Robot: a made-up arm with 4 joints. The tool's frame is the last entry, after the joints.
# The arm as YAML. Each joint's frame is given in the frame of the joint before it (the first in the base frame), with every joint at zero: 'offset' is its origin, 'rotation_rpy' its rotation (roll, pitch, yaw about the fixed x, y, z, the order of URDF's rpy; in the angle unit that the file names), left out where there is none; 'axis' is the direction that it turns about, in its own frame. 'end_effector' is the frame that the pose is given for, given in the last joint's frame.
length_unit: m
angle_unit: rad
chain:
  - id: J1
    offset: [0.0, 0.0, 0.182]
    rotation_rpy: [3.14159, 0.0, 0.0]
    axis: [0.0, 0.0, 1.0]
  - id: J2
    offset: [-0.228, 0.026, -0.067]
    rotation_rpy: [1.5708, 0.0, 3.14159]
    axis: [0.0, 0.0, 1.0]
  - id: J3
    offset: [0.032, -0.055, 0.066]
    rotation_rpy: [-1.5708, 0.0, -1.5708]
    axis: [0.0, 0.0, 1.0]
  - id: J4
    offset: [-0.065, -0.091, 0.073]
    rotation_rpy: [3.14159, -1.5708, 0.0]
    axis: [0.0, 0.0, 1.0]
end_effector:
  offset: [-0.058, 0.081, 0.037]
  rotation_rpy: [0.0, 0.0, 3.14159]
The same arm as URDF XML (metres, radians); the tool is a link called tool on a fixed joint. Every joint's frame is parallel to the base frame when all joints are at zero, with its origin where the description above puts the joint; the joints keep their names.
<robot name="arm">
  <joint name="tool_fixed" type="fixed">
    <parent link="link4"/>
    <child link="tool"/>
    <origin xyz="0.058 -0.081 0.037" rpy="0 0 0"/>
  </joint>
  <joint name="J4" type="continuous">
    <parent link="link3"/>
    <child link="link4"/>
    <origin xyz="-0.073 -0.091 -0.065" rpy="0 0 0"/>
    <axis xyz="0 0 1"/>
  </joint>
  <joint name="J3" type="continuous">
    <parent link="link2"/>
    <child link="link3"/>
    <origin xyz="-0.032 -0.066 0.055" rpy="0 0 0"/>
    <axis xyz="-1 0 0"/>
  </joint>
  <joint name="J2" type="continuous">
    <parent link="link1"/>
    <child link="link2"/>
    <origin xyz="-0.228 -0.026 0.067" rpy="0 0 0"/>
    <axis xyz="0 -1 0"/>
  </joint>
  <joint name="J1" type="continuous">
    <parent link="base"/>
    <child link="link1"/>
    <origin xyz="0 0 0.182" rpy="0 0 0"/>
    <axis xyz="0 0 -1"/>
  </joint>
  <link name="base"/>
  <link name="link1"/>
  <link name="link2"/>
  <link name="link3"/>
  <link name="link4"/>
  <link name="tool"/>
</robot>

